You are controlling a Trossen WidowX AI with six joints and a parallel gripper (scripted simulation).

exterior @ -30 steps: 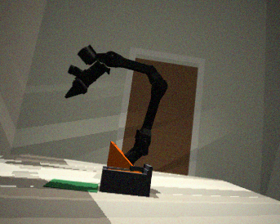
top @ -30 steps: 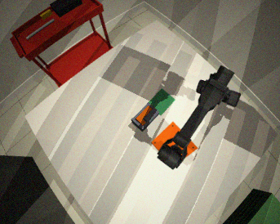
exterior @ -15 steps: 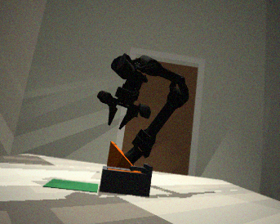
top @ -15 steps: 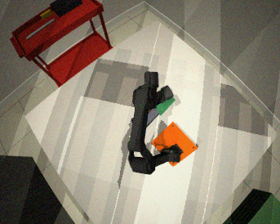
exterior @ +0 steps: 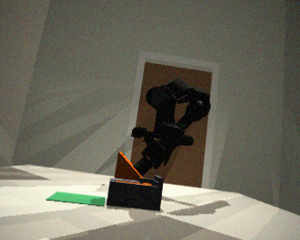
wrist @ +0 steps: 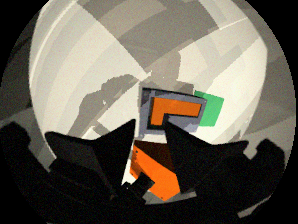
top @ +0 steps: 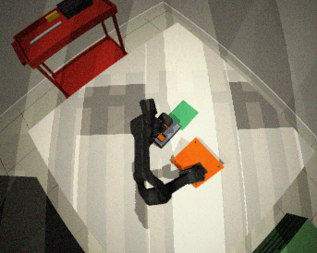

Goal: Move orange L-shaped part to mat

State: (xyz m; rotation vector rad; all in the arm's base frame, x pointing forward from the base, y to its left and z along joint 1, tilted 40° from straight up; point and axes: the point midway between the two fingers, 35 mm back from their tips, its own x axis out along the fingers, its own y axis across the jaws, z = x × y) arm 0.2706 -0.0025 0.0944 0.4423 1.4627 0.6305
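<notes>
The orange L-shaped part lies 8 cm below my gripper tip and 5 cm to the right of it. The rest, counted from my gripper tip: green mat: 22 cm to the right, 14 cm below, 2 cm ahead.
</notes>
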